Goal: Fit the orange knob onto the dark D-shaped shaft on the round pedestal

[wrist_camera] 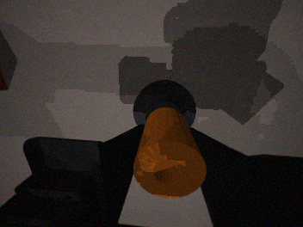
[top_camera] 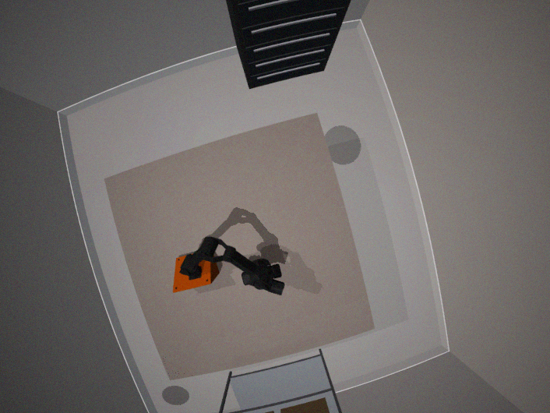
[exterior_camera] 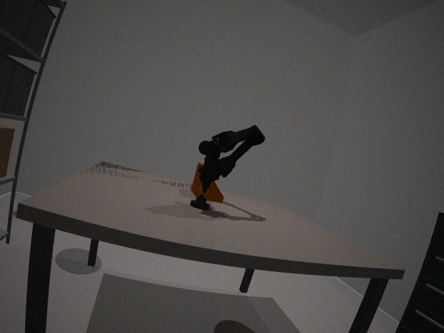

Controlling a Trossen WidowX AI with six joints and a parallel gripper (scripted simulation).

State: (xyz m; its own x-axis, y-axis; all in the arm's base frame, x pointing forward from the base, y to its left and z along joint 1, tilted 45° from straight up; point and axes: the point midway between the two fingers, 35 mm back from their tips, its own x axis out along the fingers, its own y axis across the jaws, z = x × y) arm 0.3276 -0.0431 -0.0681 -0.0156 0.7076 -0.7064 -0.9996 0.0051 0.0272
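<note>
Now: gripper tip 20 mm below the orange knob. The rest, counted from my gripper tip: round dark pedestal 40 mm below.
</note>
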